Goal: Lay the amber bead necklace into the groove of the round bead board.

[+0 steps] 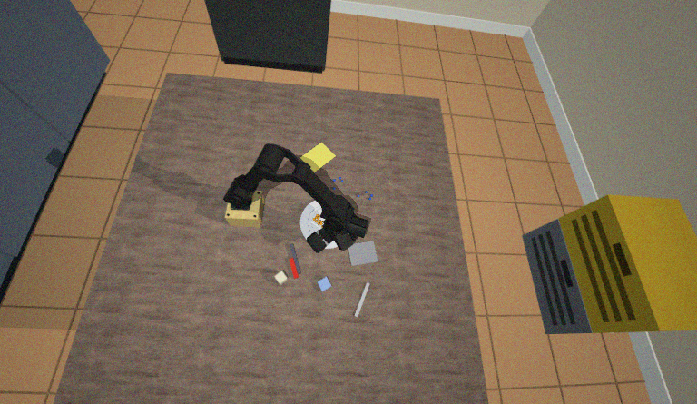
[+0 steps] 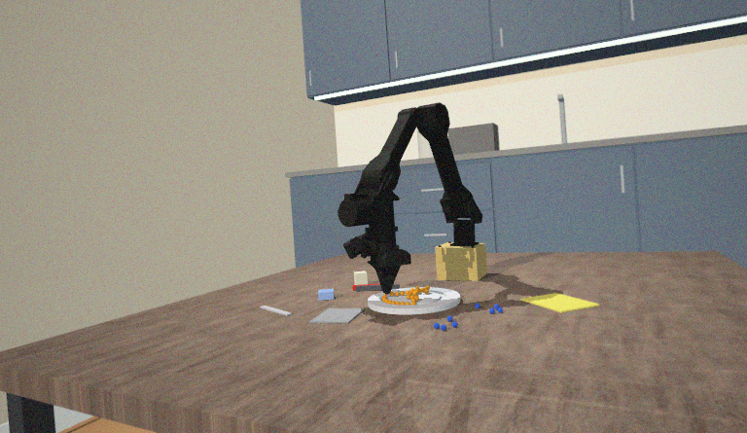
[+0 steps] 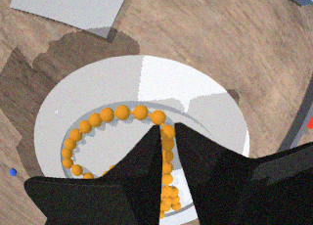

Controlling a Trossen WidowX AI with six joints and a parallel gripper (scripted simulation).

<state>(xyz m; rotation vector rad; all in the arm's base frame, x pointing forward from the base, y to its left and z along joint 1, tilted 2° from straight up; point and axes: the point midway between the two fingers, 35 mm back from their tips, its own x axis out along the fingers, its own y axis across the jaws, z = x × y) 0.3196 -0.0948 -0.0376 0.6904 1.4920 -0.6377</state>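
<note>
Now: the grey square tile 12 cm ahead of my gripper tip, 5 cm to the right of it and 2 cm below it. Round my gripper tip: cream cube 17 cm behind, 15 cm to the right; then red stick 13 cm behind, 10 cm to the right, 2 cm below; then light blue cube 17 cm to the right, 2 cm behind, 1 cm below.
</note>
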